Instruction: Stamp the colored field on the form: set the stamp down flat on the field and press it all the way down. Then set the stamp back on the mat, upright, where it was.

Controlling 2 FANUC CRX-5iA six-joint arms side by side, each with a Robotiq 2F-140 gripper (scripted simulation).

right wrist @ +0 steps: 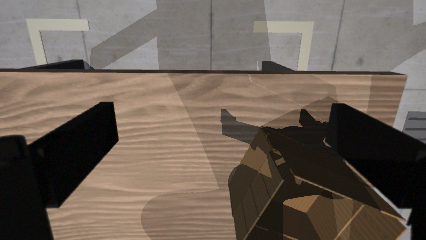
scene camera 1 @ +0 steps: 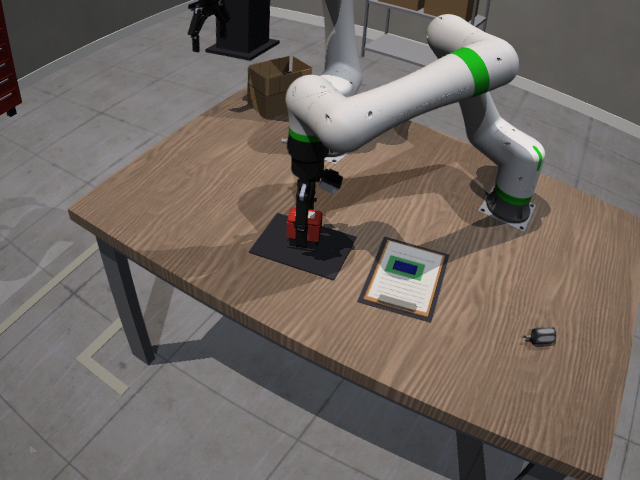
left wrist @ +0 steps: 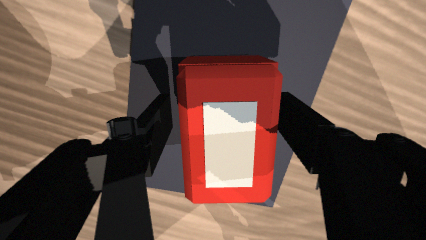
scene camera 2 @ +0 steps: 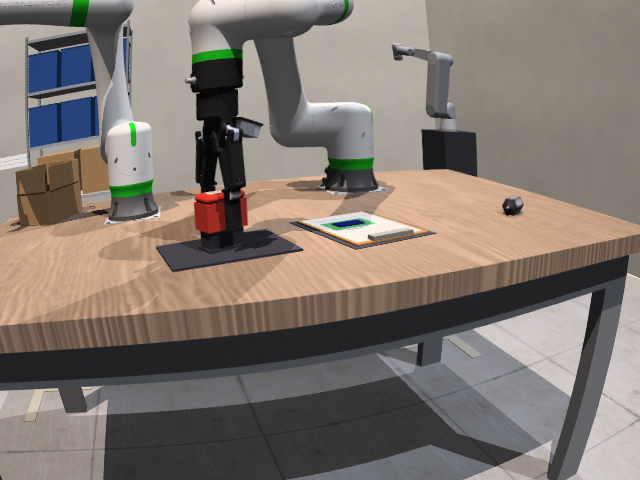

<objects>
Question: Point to a cardboard box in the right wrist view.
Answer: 279,181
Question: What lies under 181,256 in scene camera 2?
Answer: A dark mat.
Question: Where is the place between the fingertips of the left gripper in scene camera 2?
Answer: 221,226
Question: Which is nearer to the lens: the dark mat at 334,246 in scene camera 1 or the cardboard box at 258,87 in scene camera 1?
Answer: The dark mat.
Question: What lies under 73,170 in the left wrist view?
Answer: The left gripper.
</objects>
